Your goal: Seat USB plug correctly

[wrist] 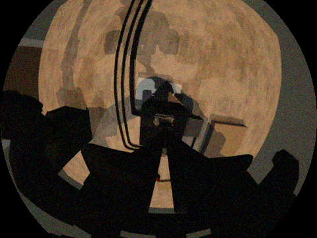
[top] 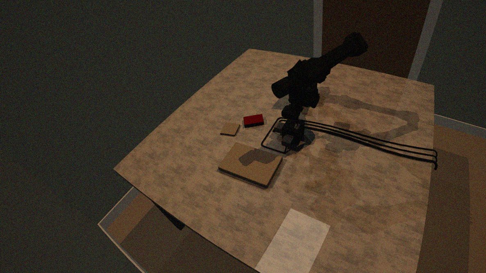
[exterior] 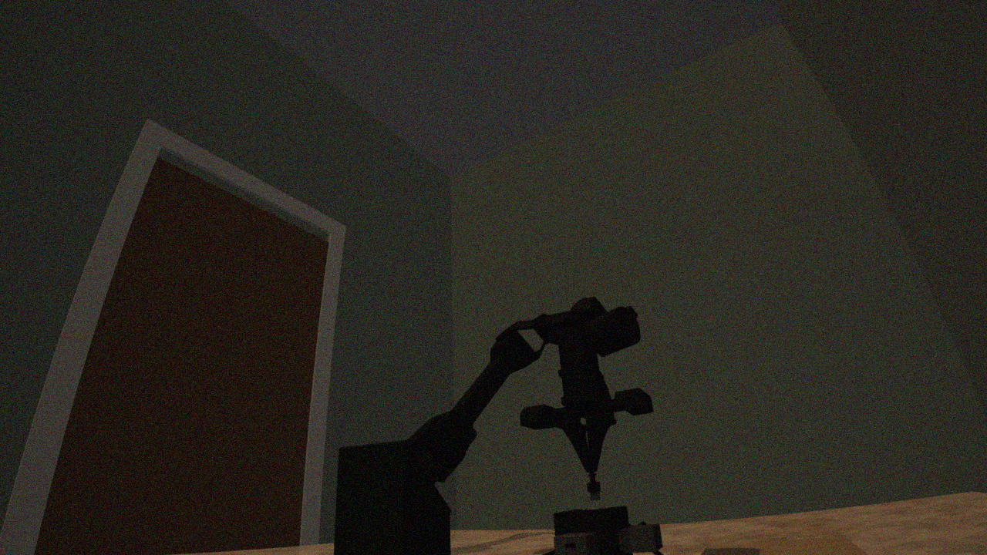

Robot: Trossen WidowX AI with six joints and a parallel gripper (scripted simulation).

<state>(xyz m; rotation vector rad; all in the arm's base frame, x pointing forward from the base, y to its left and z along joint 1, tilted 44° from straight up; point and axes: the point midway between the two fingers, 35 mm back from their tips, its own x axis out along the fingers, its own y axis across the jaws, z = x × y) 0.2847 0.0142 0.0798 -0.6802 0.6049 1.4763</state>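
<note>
My gripper tip is 20 mm above the USB plug. The rest, counted from my gripper tip: red block (20 mm behind, 240 mm to the right, 120 mm below); then tan tile (70 mm ahead, 320 mm to the right, 120 mm below); then tan slab (220 mm ahead, 110 mm to the right, 110 mm below).
</note>
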